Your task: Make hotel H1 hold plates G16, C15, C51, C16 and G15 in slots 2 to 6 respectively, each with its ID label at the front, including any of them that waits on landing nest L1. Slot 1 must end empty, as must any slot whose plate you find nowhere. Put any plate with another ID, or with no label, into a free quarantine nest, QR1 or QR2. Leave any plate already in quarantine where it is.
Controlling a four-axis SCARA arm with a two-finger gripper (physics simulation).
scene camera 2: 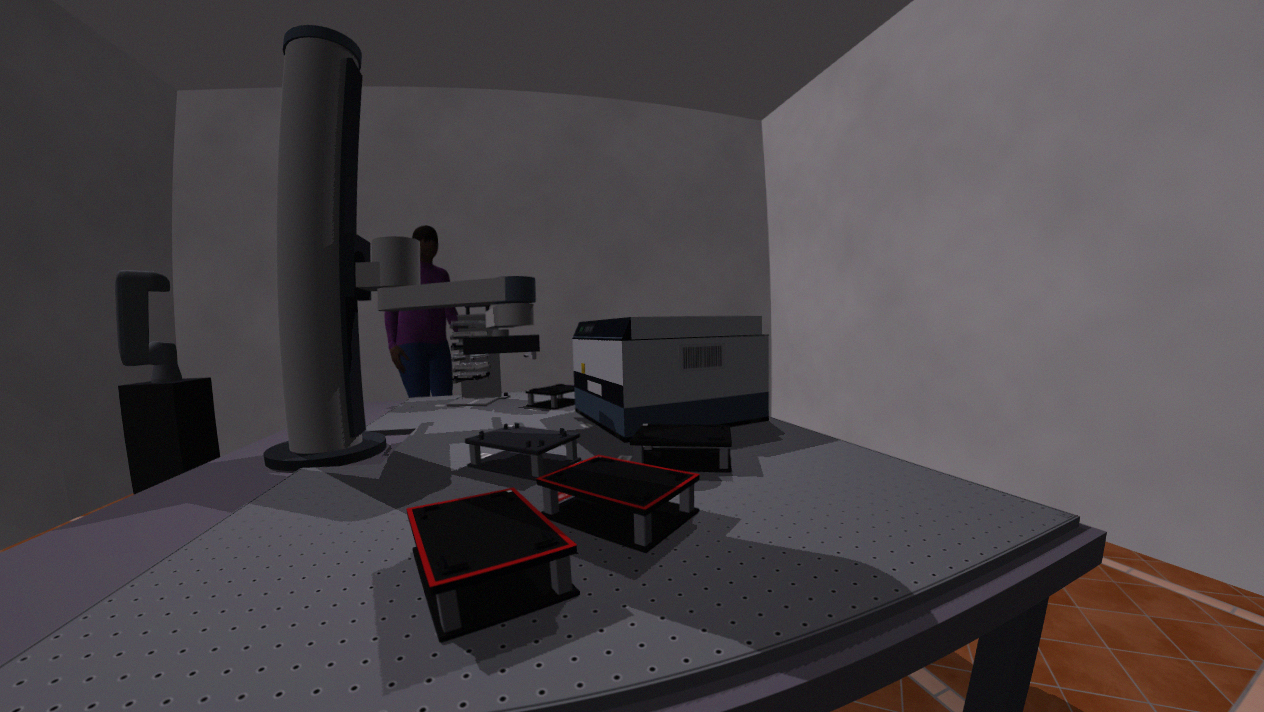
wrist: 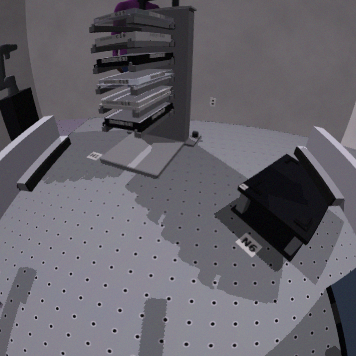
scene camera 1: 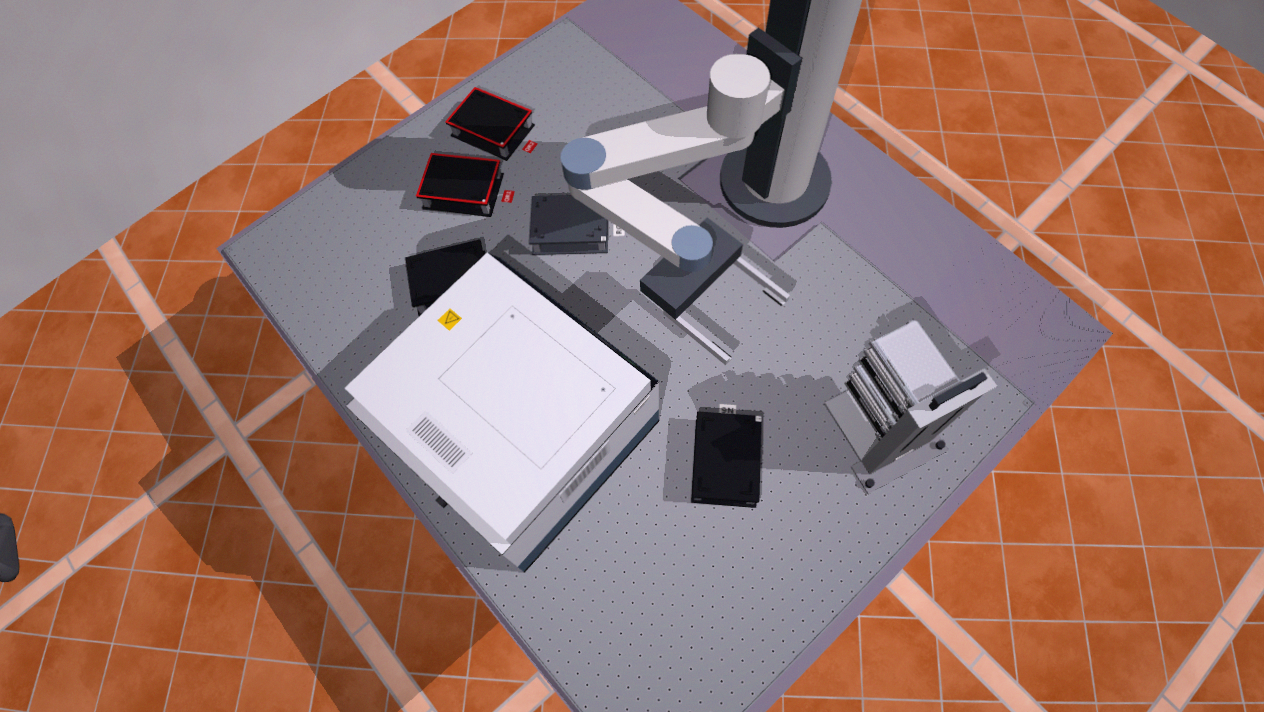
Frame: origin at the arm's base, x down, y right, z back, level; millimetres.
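Where they show: gripper, fingertip midpoint: (scene camera 2: 499, 354) (wrist: 182, 126) (scene camera 1: 758, 329); arm's base at its link origin: (scene camera 2: 328, 453) (scene camera 1: 774, 181).
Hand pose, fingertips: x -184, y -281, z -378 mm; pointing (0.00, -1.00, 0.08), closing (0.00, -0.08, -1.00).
Each offset is from my fingertips to the top centre of the thing. "spot": to the spot under its first point.
My gripper (scene camera 1: 757, 329) (wrist: 182, 126) is open and empty, above the table and apart from the hotel. Hotel H1 (scene camera 1: 893, 442) (wrist: 182, 75) holds a stack of several plates. From the top in the wrist view come a clear plate @(spot: dz +82, dx -85, dy -162 mm) (wrist: 132, 19) with a blurred label, a pale plate @(dz +104, dx -69, dy -239 mm) (wrist: 132, 38) reading C16, a black plate @(dz +104, dx -33, dy -239 mm) (wrist: 131, 60), a clear plate @(dz +104, dx +2, dy -239 mm) (wrist: 135, 79) that seems to read C15, another clear plate @(dz +104, dx +38, dy -239 mm) (wrist: 137, 100), and a black plate @(dz +104, dx +73, dy -239 mm) (wrist: 135, 121) at the bottom. Two red-edged quarantine nests @(spot: dz -4, dx +122, dy +833 mm) (scene camera 1: 489, 116) @(spot: dz -160, dx +121, dy +736 mm) (scene camera 1: 459, 178) (scene camera 2: 495, 535) (scene camera 2: 619, 480) bear no plate.
A black nest @(dz -171, dx +117, dy -109 mm) (scene camera 1: 727, 455) (wrist: 287, 195) marked N6 stands between the hotel and a large white instrument @(dz -419, dx -84, dy +200 mm) (scene camera 1: 495, 398) (scene camera 2: 689, 371). A grey nest @(dz -51, dx +112, dy +488 mm) (scene camera 1: 568, 221) (scene camera 2: 521, 439) bears no plate; its label is unreadable. Another black nest @(dz -322, dx +118, dy +561 mm) (scene camera 1: 442, 267) (scene camera 2: 681, 435) stands beside the instrument.
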